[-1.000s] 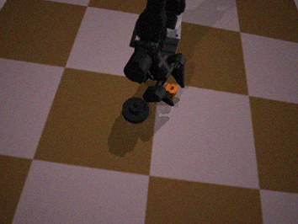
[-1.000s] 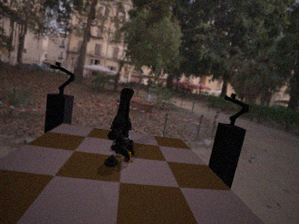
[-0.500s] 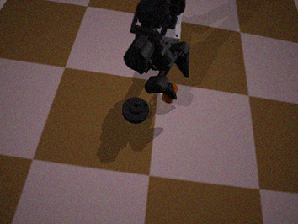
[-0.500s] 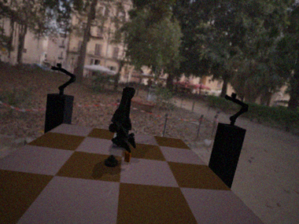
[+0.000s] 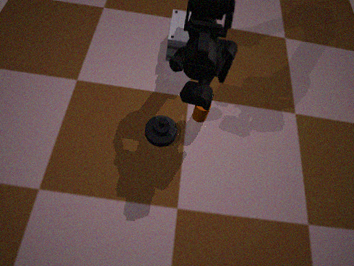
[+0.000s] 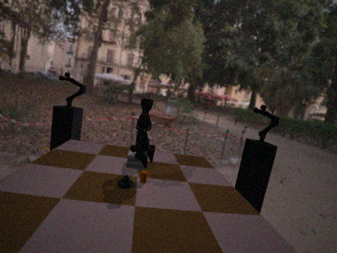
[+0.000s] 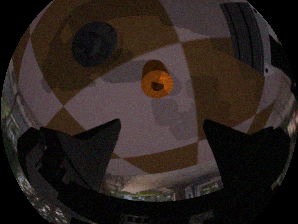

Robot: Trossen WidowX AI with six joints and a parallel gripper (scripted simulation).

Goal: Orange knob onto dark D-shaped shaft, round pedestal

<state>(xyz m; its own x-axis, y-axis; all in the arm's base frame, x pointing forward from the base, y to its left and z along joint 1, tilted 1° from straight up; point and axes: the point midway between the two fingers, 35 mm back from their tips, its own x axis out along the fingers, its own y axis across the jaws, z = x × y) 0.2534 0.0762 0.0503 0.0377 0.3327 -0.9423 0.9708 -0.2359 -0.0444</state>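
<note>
My gripper tip is 2 cm to the left of the orange knob and 8 cm above it. From my gripper tip the other things lie so: dark round pedestal 8 cm ahead, 11 cm to the right, 8 cm below.
</note>
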